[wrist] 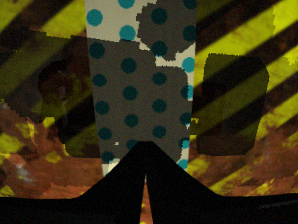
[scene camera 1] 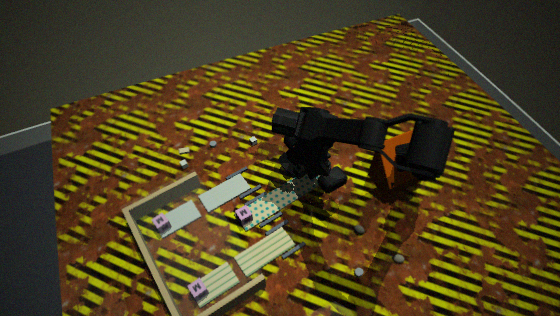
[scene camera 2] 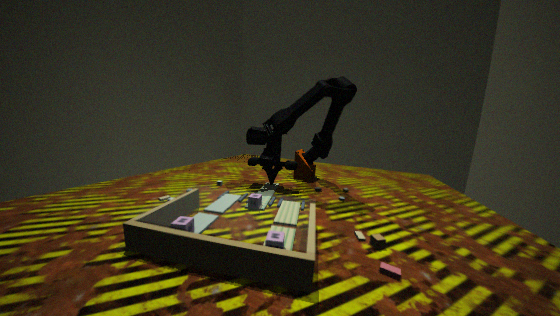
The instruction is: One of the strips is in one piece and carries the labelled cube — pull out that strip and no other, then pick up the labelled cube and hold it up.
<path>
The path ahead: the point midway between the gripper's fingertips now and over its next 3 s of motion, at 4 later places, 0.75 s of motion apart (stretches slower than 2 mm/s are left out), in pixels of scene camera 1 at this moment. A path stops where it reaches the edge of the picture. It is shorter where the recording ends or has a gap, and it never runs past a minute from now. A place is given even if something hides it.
My gripper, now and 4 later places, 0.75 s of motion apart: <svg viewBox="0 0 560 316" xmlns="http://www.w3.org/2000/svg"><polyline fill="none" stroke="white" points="311,178 301,175 272,190 244,205 243,213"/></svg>
</path>
